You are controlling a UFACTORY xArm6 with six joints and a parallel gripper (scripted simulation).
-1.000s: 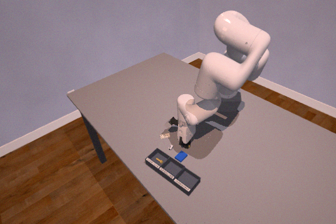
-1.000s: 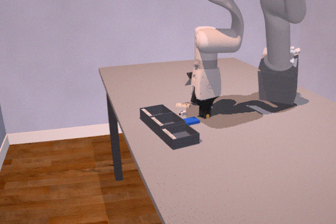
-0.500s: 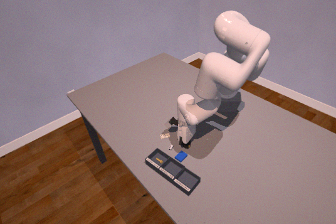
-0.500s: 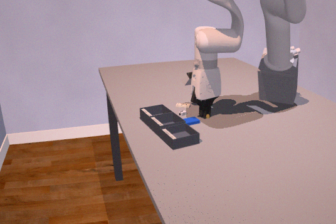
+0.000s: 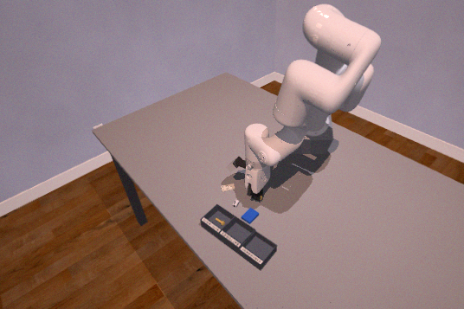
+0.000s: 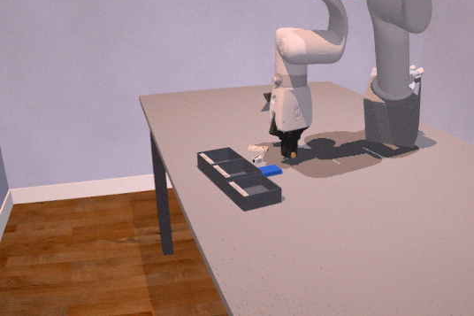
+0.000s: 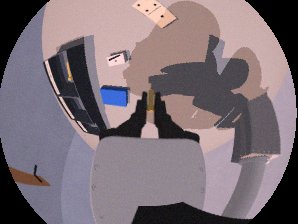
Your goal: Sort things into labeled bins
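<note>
Now: hand 6 cm short of the blue block, 4 cm to the right of it and 4 cm above it. The rest, counted from my hand: cream domino 6 cm ahead, 12 cm to the right, 4 cm below.
</note>
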